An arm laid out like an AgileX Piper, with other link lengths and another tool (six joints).
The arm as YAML. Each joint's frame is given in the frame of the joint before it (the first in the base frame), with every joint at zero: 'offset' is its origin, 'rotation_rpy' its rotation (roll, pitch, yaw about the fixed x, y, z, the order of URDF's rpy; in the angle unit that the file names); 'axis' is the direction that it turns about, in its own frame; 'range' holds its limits. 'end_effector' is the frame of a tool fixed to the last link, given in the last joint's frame.
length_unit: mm
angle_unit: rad
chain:
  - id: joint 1
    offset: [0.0, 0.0, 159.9]
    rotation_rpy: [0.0, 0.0, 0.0]
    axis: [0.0, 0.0, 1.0]
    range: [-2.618, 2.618]
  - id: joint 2
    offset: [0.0, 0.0, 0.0]
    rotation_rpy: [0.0, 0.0, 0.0]
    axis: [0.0, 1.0, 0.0]
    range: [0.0, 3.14]
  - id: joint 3
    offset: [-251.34, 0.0, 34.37]
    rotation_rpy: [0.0, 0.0, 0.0]
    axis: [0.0, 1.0, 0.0]
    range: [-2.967, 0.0]
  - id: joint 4
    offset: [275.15, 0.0, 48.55]
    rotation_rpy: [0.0, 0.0, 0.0]
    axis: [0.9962, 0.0, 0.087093]
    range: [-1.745, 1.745]
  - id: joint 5
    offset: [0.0, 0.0, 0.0]
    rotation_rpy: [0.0, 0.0, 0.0]
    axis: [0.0, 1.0, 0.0]
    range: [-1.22, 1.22]
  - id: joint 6
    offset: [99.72, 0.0, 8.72]
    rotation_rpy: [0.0, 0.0, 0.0]
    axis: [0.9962, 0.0, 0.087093]
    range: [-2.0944, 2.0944]
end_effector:
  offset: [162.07, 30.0, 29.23]
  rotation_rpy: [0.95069, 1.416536, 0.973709]
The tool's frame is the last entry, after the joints.
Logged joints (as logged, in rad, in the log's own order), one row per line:
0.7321 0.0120 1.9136 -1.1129 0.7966 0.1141
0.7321 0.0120 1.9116 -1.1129 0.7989 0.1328
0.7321 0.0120 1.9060 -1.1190 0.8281 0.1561
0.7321 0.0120 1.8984 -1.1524 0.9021 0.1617
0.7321 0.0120 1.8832 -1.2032 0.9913 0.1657
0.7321 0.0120 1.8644 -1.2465 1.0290 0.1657
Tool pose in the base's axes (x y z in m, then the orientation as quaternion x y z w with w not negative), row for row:
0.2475 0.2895 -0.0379 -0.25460 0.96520 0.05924 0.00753
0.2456 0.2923 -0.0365 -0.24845 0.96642 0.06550 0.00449
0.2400 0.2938 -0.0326 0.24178 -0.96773 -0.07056 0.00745
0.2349 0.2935 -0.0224 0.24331 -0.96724 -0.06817 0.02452
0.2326 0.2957 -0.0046 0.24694 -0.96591 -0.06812 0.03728
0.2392 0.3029 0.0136 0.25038 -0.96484 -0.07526 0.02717
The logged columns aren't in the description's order. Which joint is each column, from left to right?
Columns, left to right: joint 1, joint 6, joint 2, joint 3, joint 5, joint 4.
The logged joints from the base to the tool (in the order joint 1, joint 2, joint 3, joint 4, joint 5, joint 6), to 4 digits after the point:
0.7321 1.9136 -1.1129 0.1141 0.7966 0.0120
0.7321 1.9116 -1.1129 0.1328 0.7989 0.0120
0.7321 1.9060 -1.1190 0.1561 0.8281 0.0120
0.7321 1.8984 -1.1524 0.1617 0.9021 0.0120
0.7321 1.8832 -1.2032 0.1657 0.9913 0.0120
0.7321 1.8644 -1.2465 0.1657 1.0290 0.0120

